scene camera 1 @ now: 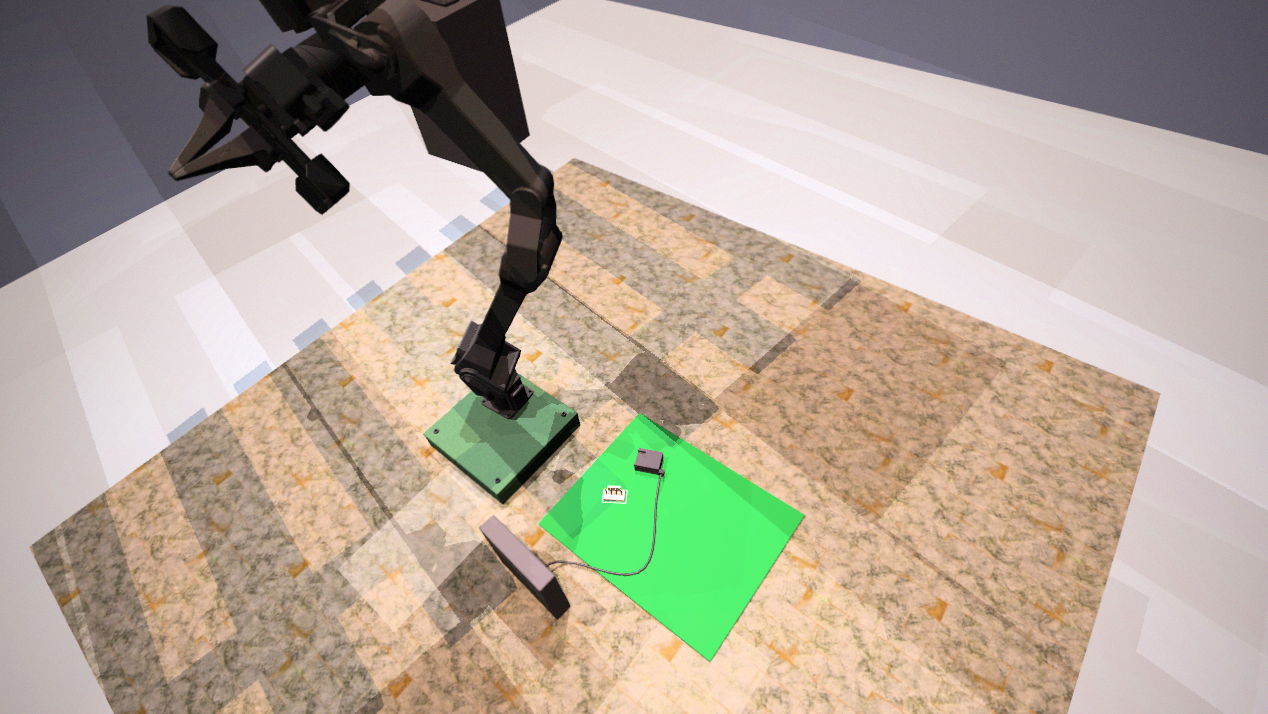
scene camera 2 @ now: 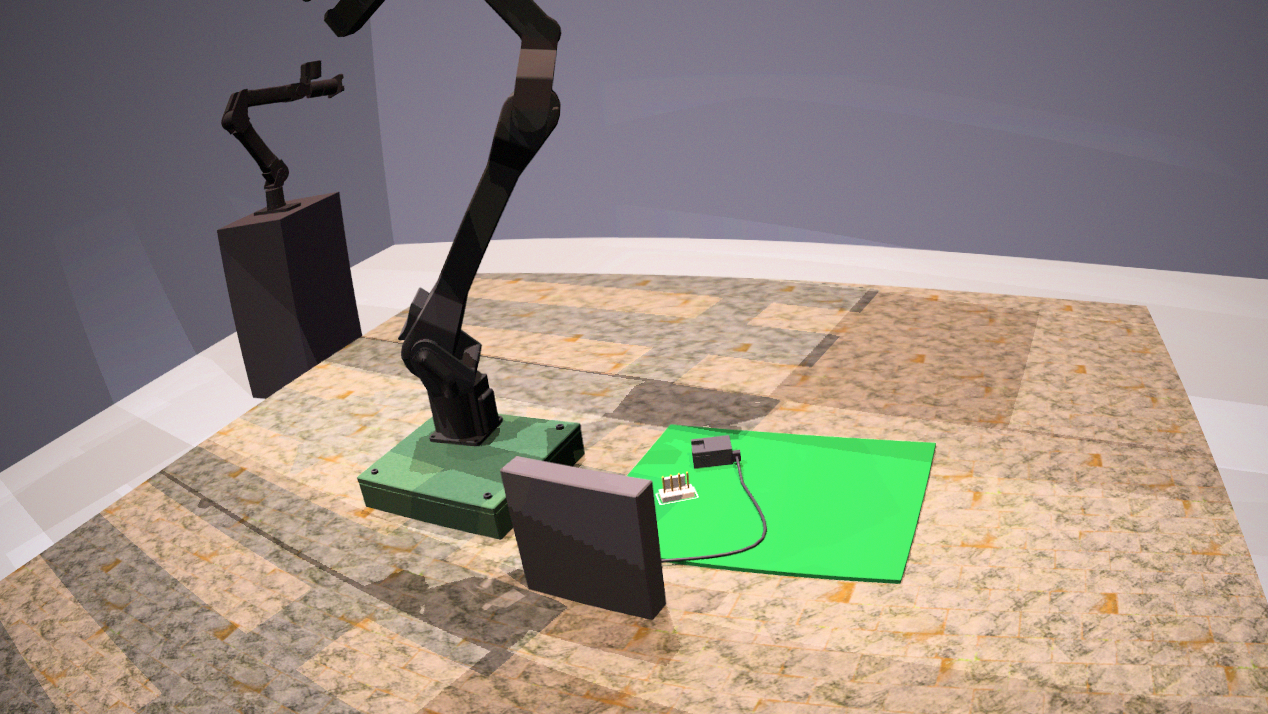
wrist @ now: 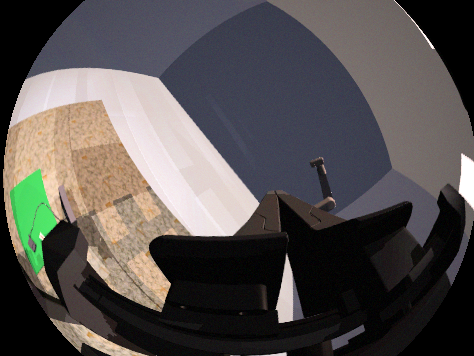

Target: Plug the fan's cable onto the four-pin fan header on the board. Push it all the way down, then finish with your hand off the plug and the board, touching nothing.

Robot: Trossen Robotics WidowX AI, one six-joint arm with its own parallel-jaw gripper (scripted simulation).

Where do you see a green board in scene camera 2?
838,508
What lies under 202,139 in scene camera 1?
My gripper.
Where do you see a dark fan plug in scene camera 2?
At 714,451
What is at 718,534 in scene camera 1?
A green board.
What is my gripper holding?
Nothing.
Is my gripper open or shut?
Shut.
